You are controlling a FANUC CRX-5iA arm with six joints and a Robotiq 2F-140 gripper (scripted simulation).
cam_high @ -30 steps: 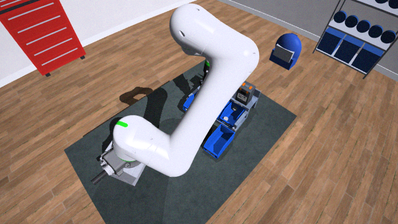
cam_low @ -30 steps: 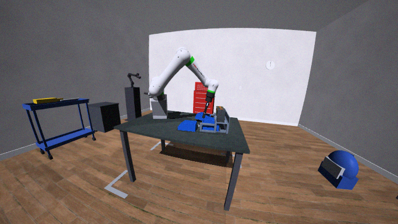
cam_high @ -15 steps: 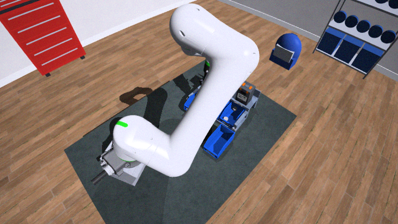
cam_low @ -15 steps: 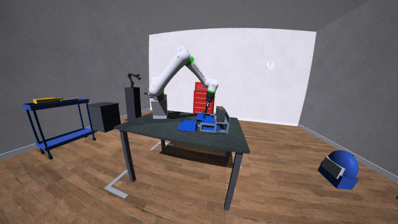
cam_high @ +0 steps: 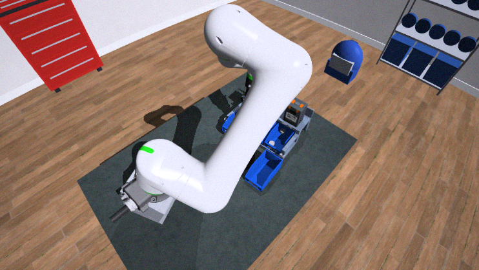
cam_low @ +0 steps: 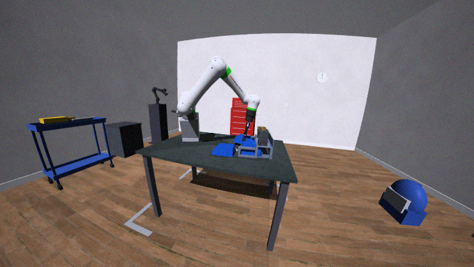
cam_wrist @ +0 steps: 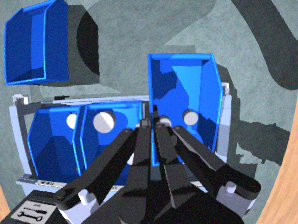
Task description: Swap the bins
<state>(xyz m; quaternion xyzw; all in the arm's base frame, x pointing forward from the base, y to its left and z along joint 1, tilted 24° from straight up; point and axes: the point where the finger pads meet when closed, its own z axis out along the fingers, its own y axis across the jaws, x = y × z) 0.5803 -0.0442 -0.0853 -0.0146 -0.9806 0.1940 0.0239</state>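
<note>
Now: the shelf 9 cm ahead of my hand, 7 cm to the right of it and 3 cm below it.
</note>
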